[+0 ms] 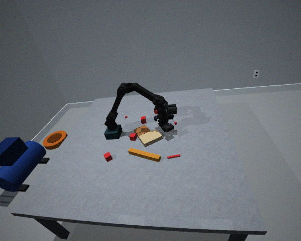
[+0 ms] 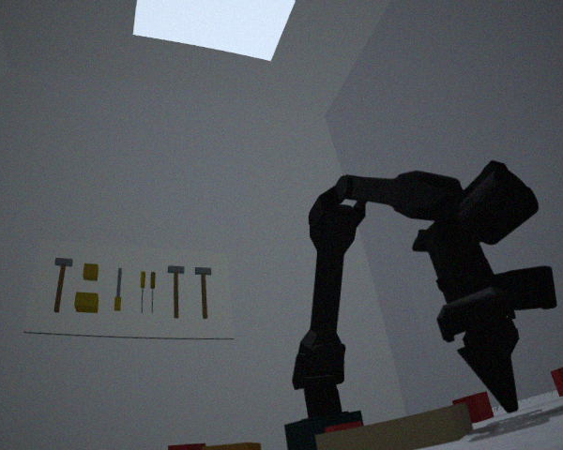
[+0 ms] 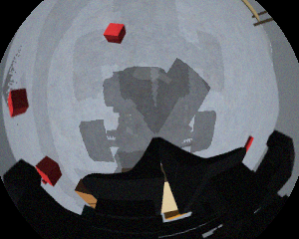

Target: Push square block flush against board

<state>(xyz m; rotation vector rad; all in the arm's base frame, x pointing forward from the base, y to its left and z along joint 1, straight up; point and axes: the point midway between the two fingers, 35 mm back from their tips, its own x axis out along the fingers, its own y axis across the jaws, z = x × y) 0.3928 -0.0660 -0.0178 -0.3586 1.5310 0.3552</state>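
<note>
Right now the tan board is 110 mm behind my gripper tip, 50 mm to the right of it and 10 mm above it. From my gripper tip the other things lie so: brown square block 170 mm behind, 30 mm to the left, 10 mm above; then long orange bar 160 mm behind, 210 mm to the right, 10 mm above; then red stick 30 mm ahead, 250 mm to the right.
</note>
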